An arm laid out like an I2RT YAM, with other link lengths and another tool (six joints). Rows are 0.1 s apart.
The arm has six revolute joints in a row. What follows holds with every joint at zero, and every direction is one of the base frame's.
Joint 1 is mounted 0.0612 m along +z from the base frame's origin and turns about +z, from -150 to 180 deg.
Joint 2 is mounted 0.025 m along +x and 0.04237 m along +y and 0.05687 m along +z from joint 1 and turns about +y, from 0 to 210 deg.
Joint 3 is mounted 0.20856 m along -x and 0.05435 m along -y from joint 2 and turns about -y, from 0 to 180 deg.
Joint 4 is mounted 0.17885 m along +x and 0.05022 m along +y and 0.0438 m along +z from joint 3 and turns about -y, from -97 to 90 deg.
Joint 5 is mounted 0.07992 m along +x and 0.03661 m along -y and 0.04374 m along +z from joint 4 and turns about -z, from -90 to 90 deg.
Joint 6 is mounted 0.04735 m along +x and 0.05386 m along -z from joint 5 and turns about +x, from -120 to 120 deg.
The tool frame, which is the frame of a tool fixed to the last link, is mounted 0.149 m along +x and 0.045 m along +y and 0.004 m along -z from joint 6; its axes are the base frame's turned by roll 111.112, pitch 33.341 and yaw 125.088 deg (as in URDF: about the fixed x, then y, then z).
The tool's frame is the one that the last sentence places.
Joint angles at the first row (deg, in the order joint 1, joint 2, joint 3, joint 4, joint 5, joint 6):
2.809, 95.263, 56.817, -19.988, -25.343, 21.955
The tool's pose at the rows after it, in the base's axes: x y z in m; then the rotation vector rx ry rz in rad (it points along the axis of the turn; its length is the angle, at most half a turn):
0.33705, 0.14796, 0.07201, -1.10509, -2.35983, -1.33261
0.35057, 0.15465, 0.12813, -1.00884, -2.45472, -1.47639
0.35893, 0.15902, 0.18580, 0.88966, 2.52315, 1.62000
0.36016, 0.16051, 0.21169, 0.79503, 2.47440, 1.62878
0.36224, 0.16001, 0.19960, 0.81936, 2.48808, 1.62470
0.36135, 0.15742, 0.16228, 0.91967, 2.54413, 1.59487
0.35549, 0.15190, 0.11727, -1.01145, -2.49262, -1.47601
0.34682, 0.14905, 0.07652, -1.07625, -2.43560, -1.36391
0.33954, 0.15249, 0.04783, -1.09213, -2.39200, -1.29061
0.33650, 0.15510, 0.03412, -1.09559, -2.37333, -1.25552
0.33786, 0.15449, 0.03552, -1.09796, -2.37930, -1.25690
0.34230, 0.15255, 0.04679, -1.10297, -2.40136, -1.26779
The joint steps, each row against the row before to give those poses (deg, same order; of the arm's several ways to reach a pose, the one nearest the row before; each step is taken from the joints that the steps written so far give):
0.961, -2.667, 3.104, -2.842, -0.263, -0.022
0.765, -5.485, 4.852, -1.508, -0.350, -0.022
0.307, -4.699, 4.504, 0.131, -0.611, -0.174
0.088, -2.142, 1.507, 0.853, -0.262, -0.481
-0.067, 1.114, -1.507, 1.397, 0.087, 0.022
0.001, 2.754, -3.696, 1.466, 0.919, -0.022
-0.240, 3.585, -3.869, 0.876, 1.245, 0.022
0.021, 4.349, -2.775, 0.894, 0.809, 0.000
0.655, 4.307, -1.376, 1.465, -0.001, -0.001
0.503, 2.469, -0.284, 0.829, 0.066, 0.022
0.000, -0.151, 0.262, -0.151, 0.262, 0.000
-0.021, -1.468, 1.682, -1.969, 0.788, 0.001

